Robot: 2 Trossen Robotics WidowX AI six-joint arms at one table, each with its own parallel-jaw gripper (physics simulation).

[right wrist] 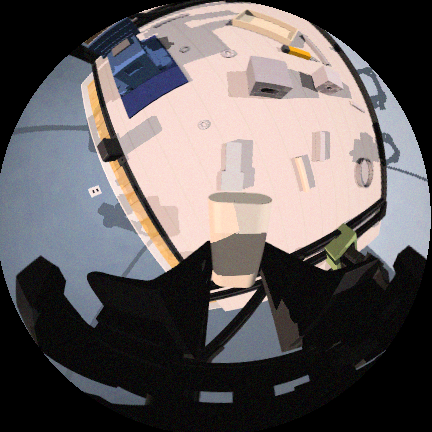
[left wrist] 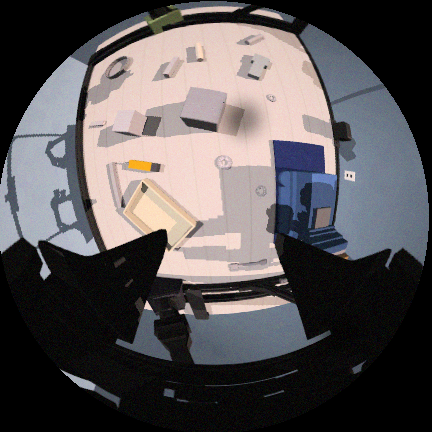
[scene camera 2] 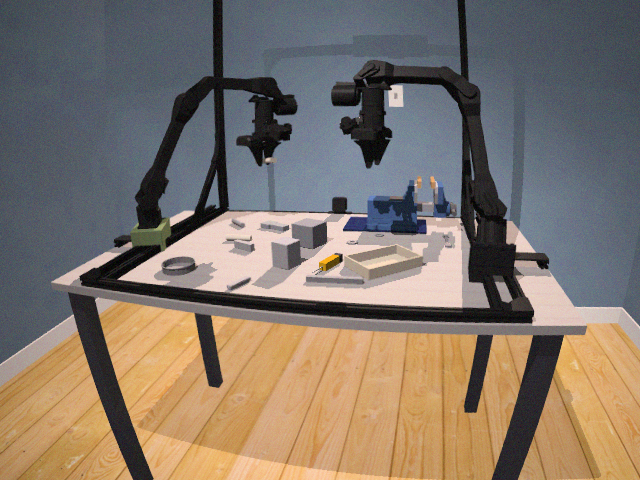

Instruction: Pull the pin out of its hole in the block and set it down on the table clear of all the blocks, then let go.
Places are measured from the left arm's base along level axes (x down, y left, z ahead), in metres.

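Pixels of known places: left gripper, between the fingertips: (left wrist: 222, 237) (scene camera 2: 372, 166); right gripper, between the fingertips: (right wrist: 234, 245) (scene camera 2: 263, 165); left arm's base, origin of its link: (left wrist: 166, 304) (scene camera 2: 492, 246); right arm's base, origin of its link: (right wrist: 347, 255) (scene camera 2: 150, 224).
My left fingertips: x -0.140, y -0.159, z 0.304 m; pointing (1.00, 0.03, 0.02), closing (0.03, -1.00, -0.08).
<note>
Ahead of a thing's pixels: the offset from my left fingertips to its top centre.
A cream pin @[dy -0.130, dx -0.008, dz +0.353 m] (scene camera 2: 270, 160) (right wrist: 239, 217) is held upright between the fingers of my right gripper (scene camera 2: 264, 162) (right wrist: 234, 245), high above the table. My left gripper (scene camera 2: 373, 164) (left wrist: 222, 237) is open and empty, also high above the table. A large grey block @[dy +0.022, dx +0.150, dz +0.167 m] (scene camera 2: 309, 233) (left wrist: 204, 107) (right wrist: 269, 75) stands mid-table with a dark hole in one side face, seen in the right wrist view. A smaller grey block @[dy +0.186, dx +0.150, dz +0.170 m] (scene camera 2: 285, 253) (left wrist: 129, 123) (right wrist: 330, 80) stands near it, also with a hole in its side. The held pin is apart from both blocks.
A cream rod @[dy +0.034, dx +0.194, dz +0.376 m] (scene camera 2: 238, 238) (left wrist: 200, 52) (right wrist: 302, 173), a grey bar @[dy +0.100, dx +0.191, dz +0.326 m] (scene camera 2: 244, 245) (right wrist: 321, 146) and a stepped grey piece @[dy -0.106, dx +0.196, dz +0.321 m] (scene camera 2: 274, 226) (left wrist: 258, 66) (right wrist: 235, 162) lie at the picture's left. A tray @[dy +0.144, dx +0.184, dz -0.052 m] (scene camera 2: 367, 268), yellow-handled tool @[dy +0.183, dx +0.192, dz +0.074 m] (scene camera 2: 329, 262), ring @[dy +0.282, dx +0.192, dz +0.421 m] (scene camera 2: 178, 270) and blue vise (scene camera 2: 391, 214) are there too.
</note>
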